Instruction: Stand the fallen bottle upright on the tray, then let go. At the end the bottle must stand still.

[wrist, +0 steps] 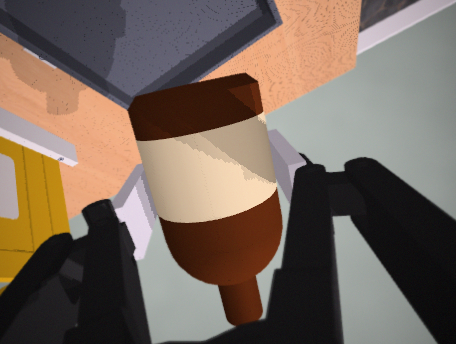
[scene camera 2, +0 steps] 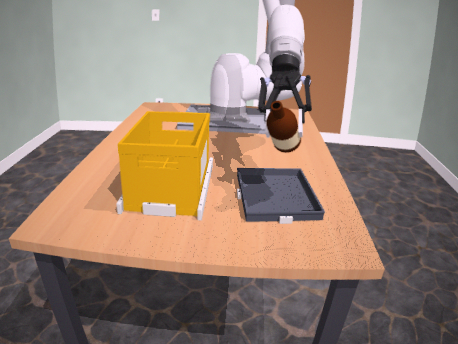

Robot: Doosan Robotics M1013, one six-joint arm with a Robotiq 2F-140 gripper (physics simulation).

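Pixels of known places: gripper, between the fingertips: (wrist: 211, 166) (scene camera 2: 283, 134); arm's base, origin of its link: (scene camera 2: 227, 116).
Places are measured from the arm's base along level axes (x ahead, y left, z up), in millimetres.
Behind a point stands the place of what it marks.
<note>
The brown bottle (scene camera 2: 283, 125) @[x 755, y 102, z 202 mm] (wrist: 210, 175) @[x 666, y 125, z 189 mm] with a cream label is held in the air, above and behind the tray. In the scene view it is tilted, with its neck up and towards the camera and its base lower. My gripper (scene camera 2: 285, 124) @[x 708, y 115, z 163 mm] (wrist: 211, 166) @[x 708, y 115, z 163 mm] is shut on the bottle, one pale pad on each side of the label. The dark grey tray (scene camera 2: 285, 217) (wrist: 235, 55) lies on the table, apart from the bottle. In the wrist view the bottle's base points towards the tray and its neck towards the gripper's body.
A yellow crate (scene camera 2: 160, 175) @[x 785, y -173, z 84 mm] (wrist: 37, 200) @[x 753, y -85, z 75 mm] with tall walls stands left of the tray, with white brackets (scene camera 2: 159, 209) @[x 797, y -178, z 0 mm] at its foot. The wooden table (scene camera 2: 200, 255) @[x 945, y -75, z -18 mm] (wrist: 310, 50) @[x 905, y 246, z -18 mm] carries both. The robot's base is at the back of the table.
</note>
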